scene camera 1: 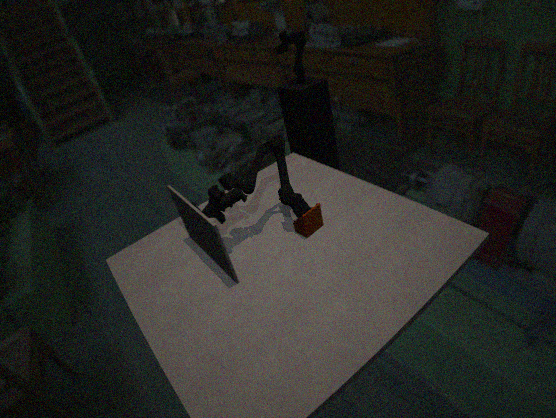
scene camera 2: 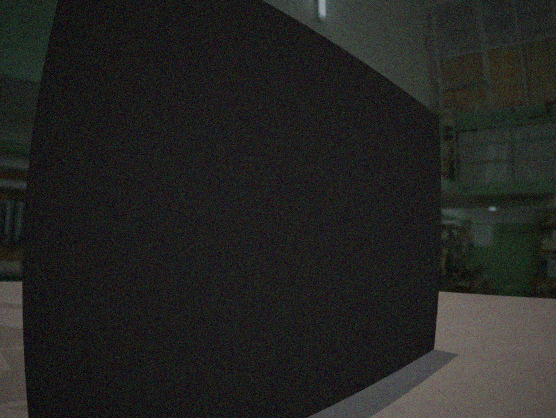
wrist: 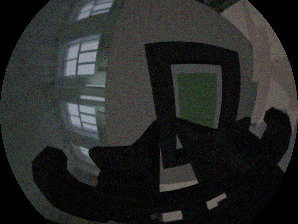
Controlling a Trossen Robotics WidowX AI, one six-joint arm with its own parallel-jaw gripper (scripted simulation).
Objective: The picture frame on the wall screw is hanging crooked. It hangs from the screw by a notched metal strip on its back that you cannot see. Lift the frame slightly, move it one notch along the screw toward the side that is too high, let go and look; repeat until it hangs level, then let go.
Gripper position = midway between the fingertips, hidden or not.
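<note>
My gripper (wrist: 165, 122), carrying a picture frame (wrist: 199, 82). Scene camera 2 does not show the picture frame, hidden by a wall panel.
</note>
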